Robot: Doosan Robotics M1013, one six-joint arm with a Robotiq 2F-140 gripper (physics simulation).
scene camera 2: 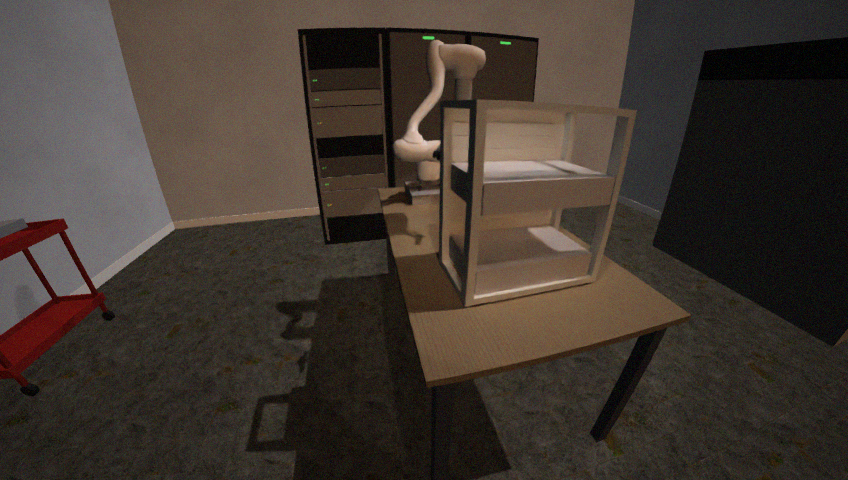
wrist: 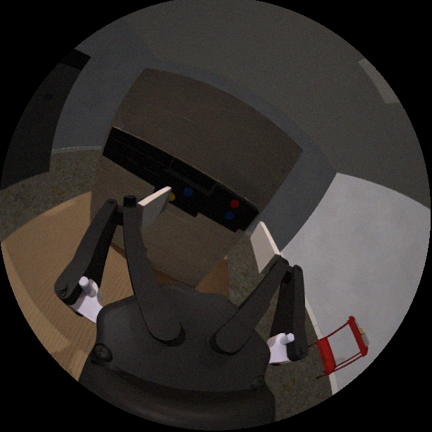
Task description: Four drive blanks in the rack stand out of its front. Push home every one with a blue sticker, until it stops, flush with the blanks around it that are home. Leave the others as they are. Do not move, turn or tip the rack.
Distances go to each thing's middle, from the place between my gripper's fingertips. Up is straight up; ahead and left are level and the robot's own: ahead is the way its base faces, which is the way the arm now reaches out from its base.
I see the rack (scene camera 2: 503, 182) 270 mm ahead of my hand, 110 mm to the left of it and 70 mm below it.
